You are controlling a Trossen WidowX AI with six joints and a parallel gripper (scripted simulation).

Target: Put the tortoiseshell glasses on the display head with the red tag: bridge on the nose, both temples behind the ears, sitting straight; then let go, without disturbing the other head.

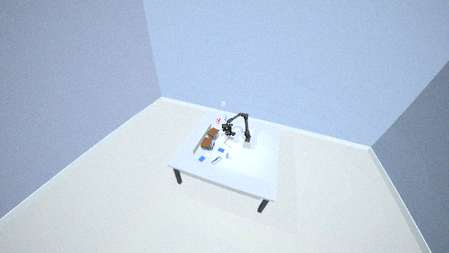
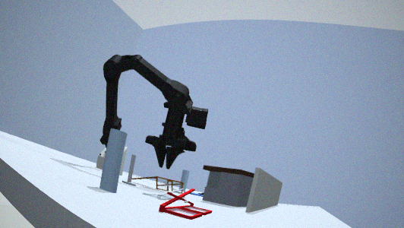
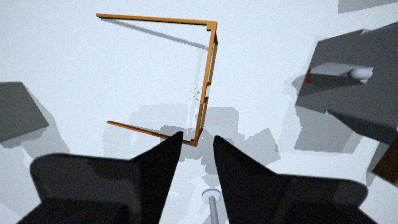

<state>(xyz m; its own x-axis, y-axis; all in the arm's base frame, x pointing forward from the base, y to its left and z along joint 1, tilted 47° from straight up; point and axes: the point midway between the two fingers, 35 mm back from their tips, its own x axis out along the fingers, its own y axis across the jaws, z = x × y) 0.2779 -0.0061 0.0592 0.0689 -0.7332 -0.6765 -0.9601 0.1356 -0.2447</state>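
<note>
The grey head lies 200 mm ahead of my gripper tip, 20 mm to the left of it and 20 mm below it. Also, from my gripper tip: slanted panel: 340 mm ahead, 130 mm to the left, 20 mm below; thin grey post: 180 mm to the right, 50 mm below.
</note>
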